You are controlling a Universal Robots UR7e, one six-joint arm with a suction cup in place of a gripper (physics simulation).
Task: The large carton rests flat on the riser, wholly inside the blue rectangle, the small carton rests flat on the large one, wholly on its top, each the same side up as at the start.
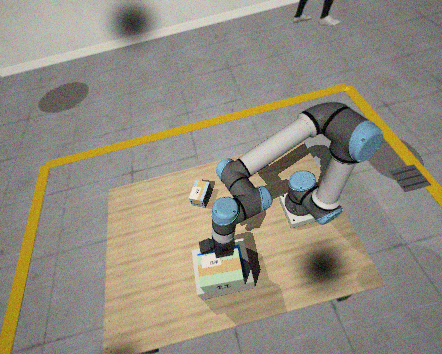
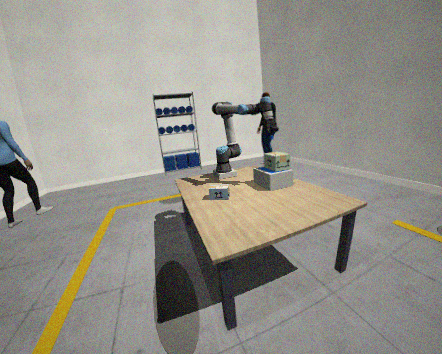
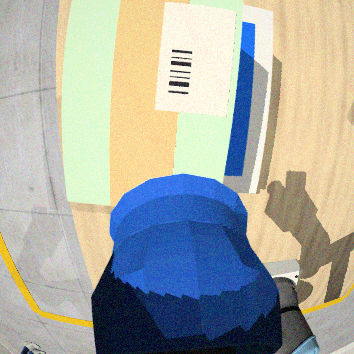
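Observation:
The large green carton (image 1: 222, 283) (image 2: 278, 161) (image 3: 87, 110) with an orange band and a barcode label rests flat on the grey-white riser (image 1: 195, 265) (image 2: 280, 180) (image 3: 264, 40). The blue rectangle (image 3: 240, 125) shows along one side of the carton; the carton hides its other edges, so I cannot tell whether the carton is wholly inside. The small carton (image 1: 200, 193) (image 2: 219, 193) stands flat on the table, apart from the riser, with upright arrows on its side. My gripper (image 1: 225, 253) (image 3: 179, 200), a blue suction cup, is open, above and apart from the large carton.
The wooden table (image 1: 145, 280) (image 2: 300, 215) carries the arm's base (image 1: 300, 220) (image 2: 226, 174). A person (image 2: 269, 120) stands behind the arm, another person (image 2: 11, 165) at the left. A shelf rack (image 2: 172, 95) stands by the wall.

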